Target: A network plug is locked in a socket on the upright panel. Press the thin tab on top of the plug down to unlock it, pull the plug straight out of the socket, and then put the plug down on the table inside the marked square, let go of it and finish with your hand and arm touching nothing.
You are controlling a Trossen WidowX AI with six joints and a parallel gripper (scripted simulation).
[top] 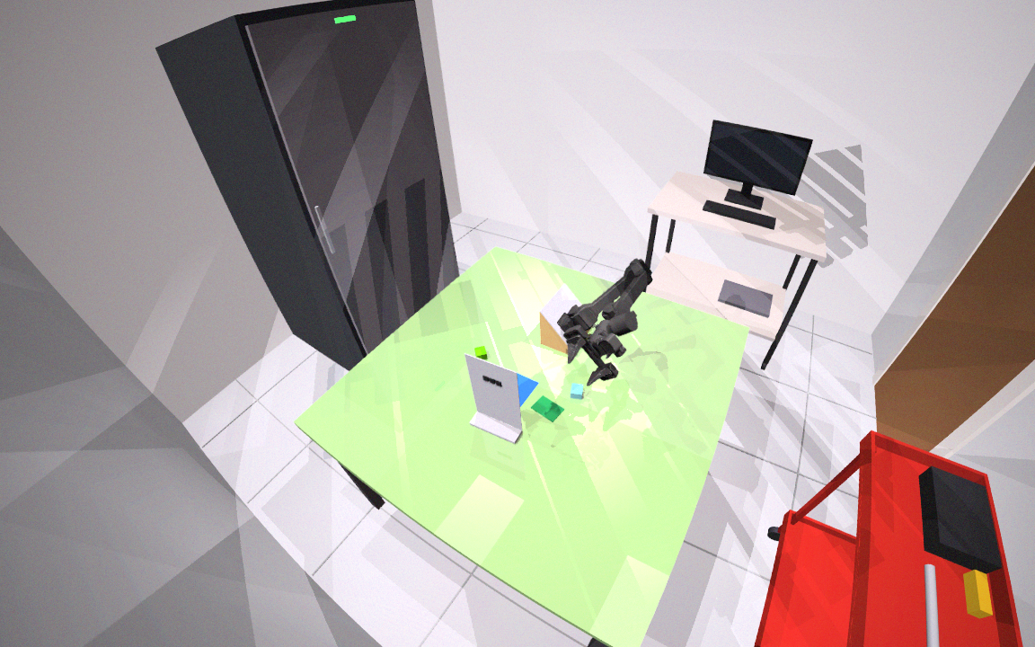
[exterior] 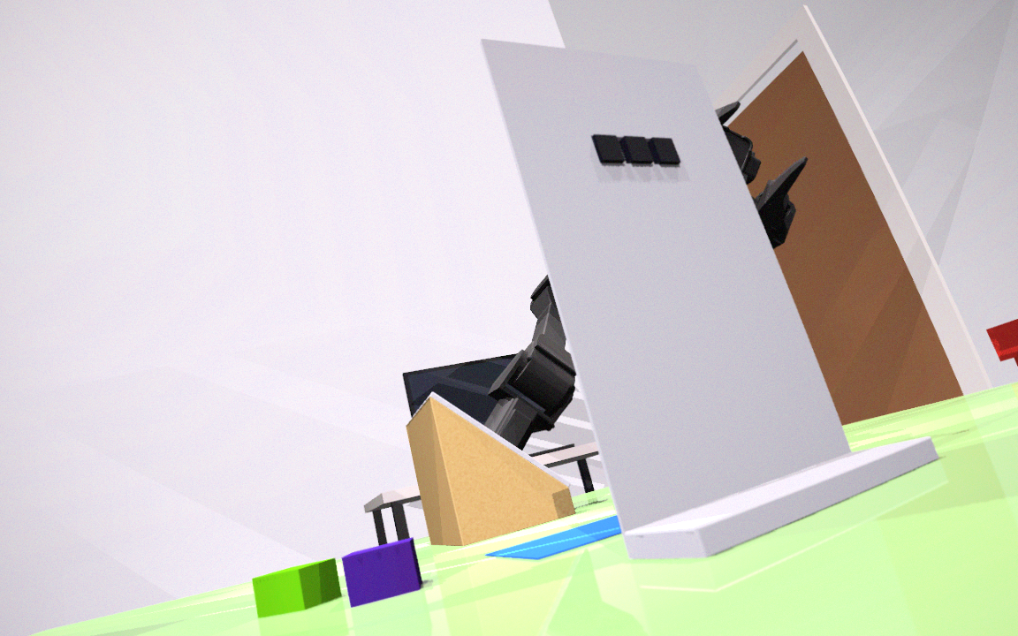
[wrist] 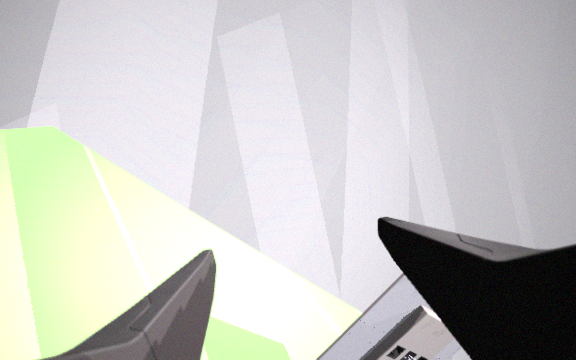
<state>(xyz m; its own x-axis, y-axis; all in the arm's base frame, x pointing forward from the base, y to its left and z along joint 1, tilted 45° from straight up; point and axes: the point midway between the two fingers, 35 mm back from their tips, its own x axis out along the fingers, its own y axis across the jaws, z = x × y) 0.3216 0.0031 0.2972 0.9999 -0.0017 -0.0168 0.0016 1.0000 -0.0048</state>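
The network plug is 23 cm to the right of my gripper tip, 8 cm below it and 6 cm ahead of it. From my gripper tip the other things lie so: dark green tile 29 cm below, 12 cm to the right, 5 cm behind; then upright panel 23 cm to the right, 16 cm below, 8 cm ahead; then blue marked square 29 cm below, 26 cm to the right, 7 cm behind.
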